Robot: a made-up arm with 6 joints.
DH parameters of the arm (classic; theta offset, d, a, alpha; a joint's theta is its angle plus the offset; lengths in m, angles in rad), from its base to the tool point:
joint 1: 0 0.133 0 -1.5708
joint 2: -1.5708 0 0.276 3.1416
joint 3: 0 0 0 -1.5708
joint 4: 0 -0.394 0 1.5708
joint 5: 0 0.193 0 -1.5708
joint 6: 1.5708 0 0 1.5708
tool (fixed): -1.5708 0 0 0
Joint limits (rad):
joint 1: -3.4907..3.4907
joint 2: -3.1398..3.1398
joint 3: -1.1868..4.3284
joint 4: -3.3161..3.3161
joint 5: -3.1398..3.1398
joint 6: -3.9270..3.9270
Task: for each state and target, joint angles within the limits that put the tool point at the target. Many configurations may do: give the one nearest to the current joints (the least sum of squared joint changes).
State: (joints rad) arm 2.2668 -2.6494 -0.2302 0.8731 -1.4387 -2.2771
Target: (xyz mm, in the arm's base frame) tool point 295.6 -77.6 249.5
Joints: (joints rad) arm 2.3399 -2.7814 -1.0708 0.6079 -1.4387 -2.2771
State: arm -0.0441 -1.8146 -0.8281 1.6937 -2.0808 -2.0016
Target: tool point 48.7 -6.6 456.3
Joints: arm -0.0758 -1.4721 -1.1867 1.5558 -2.0808 -2.0016
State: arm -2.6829 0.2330 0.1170 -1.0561 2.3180 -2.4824
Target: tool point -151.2 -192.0 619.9
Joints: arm -2.1550 -0.4627 0.5699 -1.4658 2.3180 -2.4824
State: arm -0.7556 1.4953 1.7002 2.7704 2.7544 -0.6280
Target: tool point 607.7 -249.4 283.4
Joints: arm -0.6613 1.6828 1.9549 2.7241 2.7544 -0.6280
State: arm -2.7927 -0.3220 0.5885 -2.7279 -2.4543 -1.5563
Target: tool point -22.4 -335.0 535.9
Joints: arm -2.1928 -0.3328 0.2217 -2.7315 -2.4543 -1.5563
